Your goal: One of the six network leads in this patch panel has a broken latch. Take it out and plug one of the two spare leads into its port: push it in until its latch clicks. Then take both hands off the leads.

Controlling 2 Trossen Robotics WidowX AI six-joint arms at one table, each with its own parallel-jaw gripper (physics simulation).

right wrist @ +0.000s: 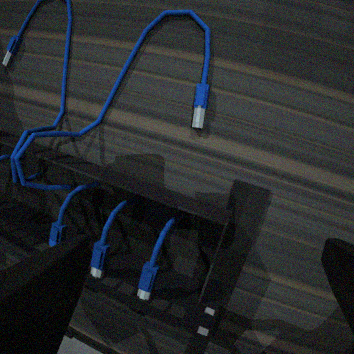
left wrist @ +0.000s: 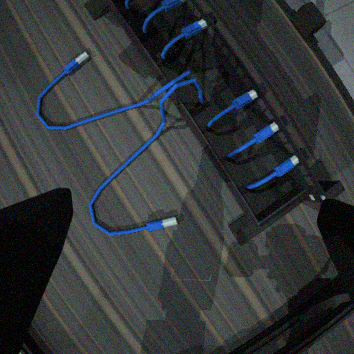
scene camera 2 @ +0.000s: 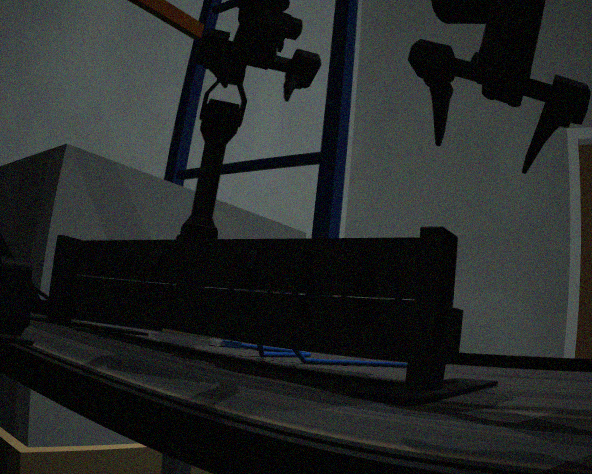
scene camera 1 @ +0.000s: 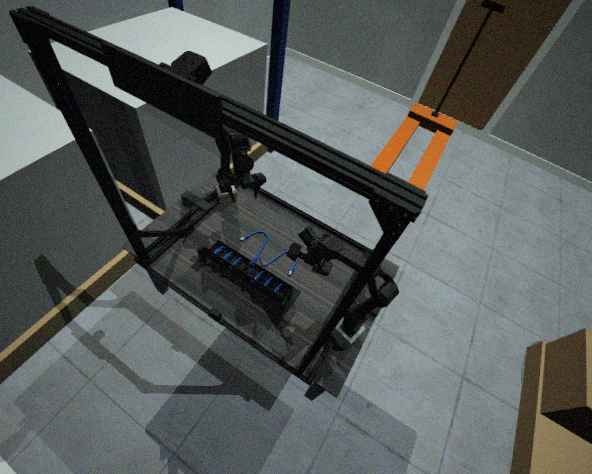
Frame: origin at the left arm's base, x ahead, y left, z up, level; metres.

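Seen in the pictures: left gripper, between the fingertips: (left wrist: 200,206) (scene camera 2: 257,92) (scene camera 1: 245,200); right gripper, between the fingertips: (right wrist: 209,250) (scene camera 2: 480,158) (scene camera 1: 302,264); right arm's base, origin of its link: (scene camera 1: 349,327).
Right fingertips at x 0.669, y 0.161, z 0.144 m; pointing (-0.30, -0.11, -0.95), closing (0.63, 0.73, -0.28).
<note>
Pixels of each thing's top centre, then the offset from my right fingertips to it. "spot": a spot on its surface instead.
- dark patch panel, centre of its top: (scene camera 2: 219,243) (left wrist: 220,56) (scene camera 1: 245,267) dz -0.104, dx -0.118, dy -0.214 m
- end lead, centre of its top: (right wrist: 142,289) dz -0.118, dx +0.025, dy -0.124 m
- plug, a spot on its surface: (left wrist: 161,224) (right wrist: 7,49) (scene camera 1: 244,237) spot: dz -0.202, dx -0.351, dy -0.148 m
The dark patch panel (scene camera 1: 246,274) (scene camera 2: 250,260) (left wrist: 242,232) stands on the table with six blue leads in it, three each side of a gap. Three show in the right wrist view, including an end lead (right wrist: 148,277). I cannot tell which latch is broken. Two spare leads lie loose behind it: one plug (scene camera 1: 243,238) (left wrist: 161,224) (right wrist: 11,47) at picture left in scene camera 1, the other (scene camera 1: 291,272) (left wrist: 76,63) (right wrist: 201,97) at right. My left gripper (scene camera 1: 245,196) (scene camera 2: 256,92) (left wrist: 200,206) is open, high beyond the panel's left end. My right gripper (scene camera 1: 309,260) (scene camera 2: 481,159) (right wrist: 209,250) is open above the right end.
A black gantry frame (scene camera 1: 325,160) spans the table. The spare leads' cables bunch at the panel's central gap. Low rails edge the wooden table. An orange pallet jack (scene camera 1: 425,165) stands on the floor behind, and cardboard boxes (scene camera 1: 565,372) at lower right.
</note>
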